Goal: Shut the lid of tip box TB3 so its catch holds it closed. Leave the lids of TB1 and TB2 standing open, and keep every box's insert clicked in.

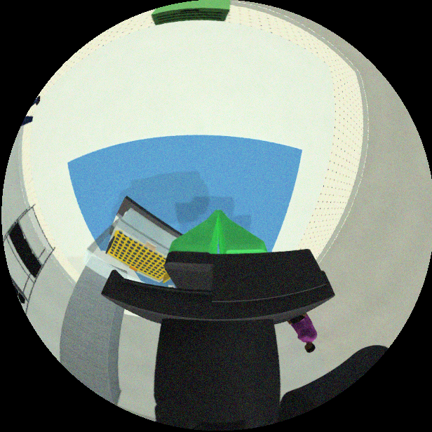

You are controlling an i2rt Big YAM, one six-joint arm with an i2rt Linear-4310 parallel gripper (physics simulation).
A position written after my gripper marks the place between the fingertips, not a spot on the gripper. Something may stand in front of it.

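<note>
I can see my gripper (218, 214) here, and there's a clear lid (136, 256) too.
</note>
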